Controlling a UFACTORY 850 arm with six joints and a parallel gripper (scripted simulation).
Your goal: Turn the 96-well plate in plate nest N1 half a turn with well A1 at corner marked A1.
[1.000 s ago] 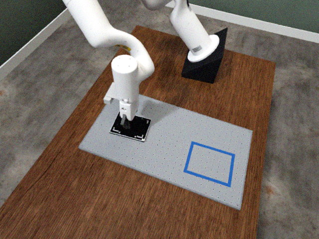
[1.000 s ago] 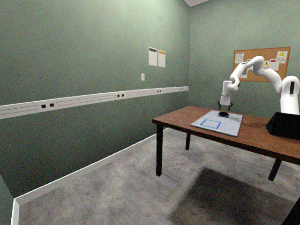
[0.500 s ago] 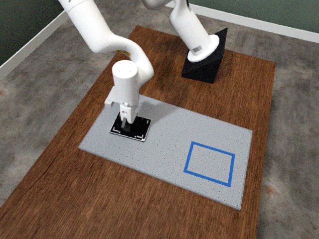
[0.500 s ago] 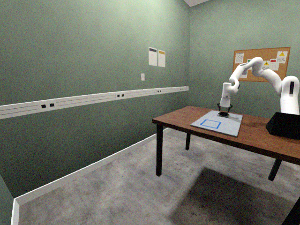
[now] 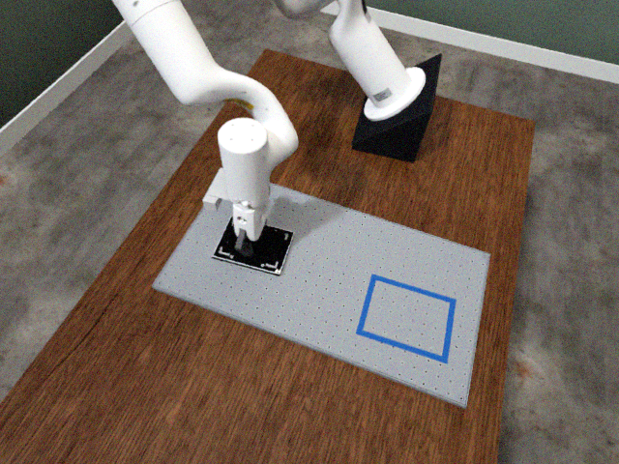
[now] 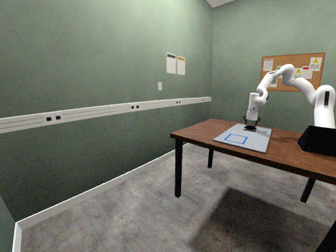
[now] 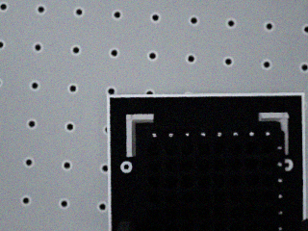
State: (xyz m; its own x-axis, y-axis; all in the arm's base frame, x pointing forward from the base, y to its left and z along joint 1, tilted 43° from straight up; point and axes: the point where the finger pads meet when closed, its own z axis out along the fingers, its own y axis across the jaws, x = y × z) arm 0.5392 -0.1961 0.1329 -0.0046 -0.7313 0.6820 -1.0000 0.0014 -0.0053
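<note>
My hand is 3 cm above the black 96-well plate. From my hand the other things lie so: plate nest N1: 4 cm below.
</note>
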